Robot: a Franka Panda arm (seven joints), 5 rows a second.
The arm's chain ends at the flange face. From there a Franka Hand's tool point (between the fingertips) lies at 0.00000 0.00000 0.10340 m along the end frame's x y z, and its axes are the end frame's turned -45 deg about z.
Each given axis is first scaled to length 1.
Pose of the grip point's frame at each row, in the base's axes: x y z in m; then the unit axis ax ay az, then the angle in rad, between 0 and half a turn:
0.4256, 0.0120, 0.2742, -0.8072, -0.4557, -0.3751, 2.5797
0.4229, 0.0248, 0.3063, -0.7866, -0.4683, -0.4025, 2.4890
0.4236, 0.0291, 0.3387, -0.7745, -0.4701, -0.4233, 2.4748
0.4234, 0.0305, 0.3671, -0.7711, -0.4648, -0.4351, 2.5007
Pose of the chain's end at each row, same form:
0.3929, -0.0651, 0.3348, -0.9619, -0.1172, -0.2468, 2.3315
0.3936, -0.0596, 0.3584, -0.9566, -0.1390, -0.2559, 2.2259
0.3931, -0.0572, 0.3869, -0.9504, -0.1464, -0.2744, 2.1959
0.3896, -0.0548, 0.4147, -0.9457, -0.1427, -0.2921, 2.2102

